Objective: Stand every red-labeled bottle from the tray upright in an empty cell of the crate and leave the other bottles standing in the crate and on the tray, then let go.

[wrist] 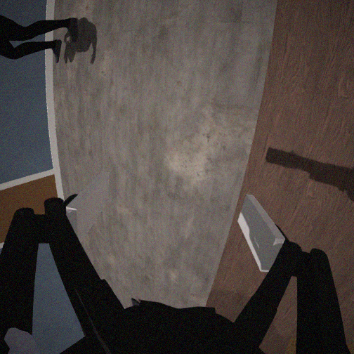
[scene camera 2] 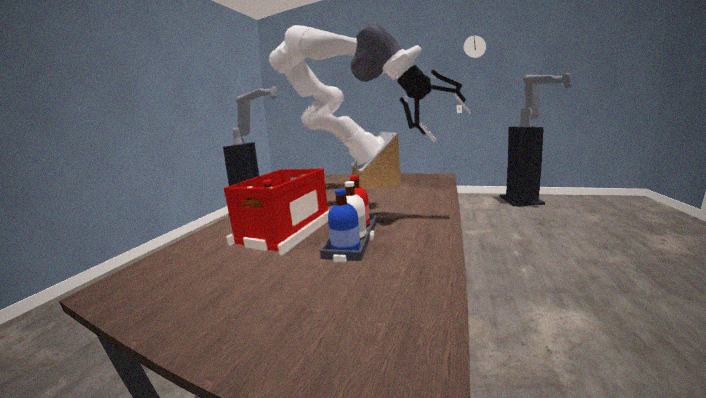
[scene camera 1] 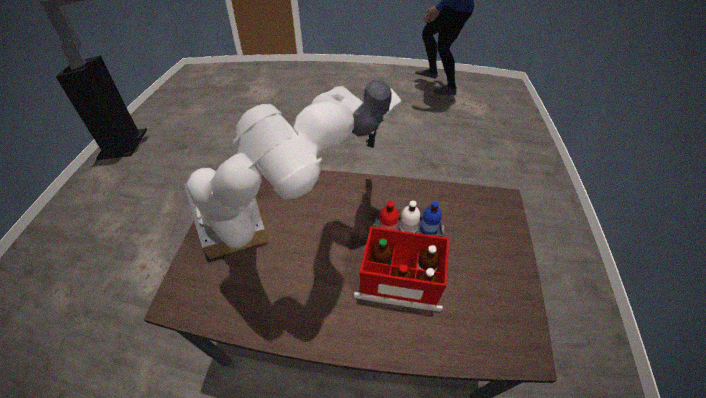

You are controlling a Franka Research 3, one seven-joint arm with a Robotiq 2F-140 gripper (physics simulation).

I see my gripper and a blue bottle.
My gripper also shows in the wrist view.
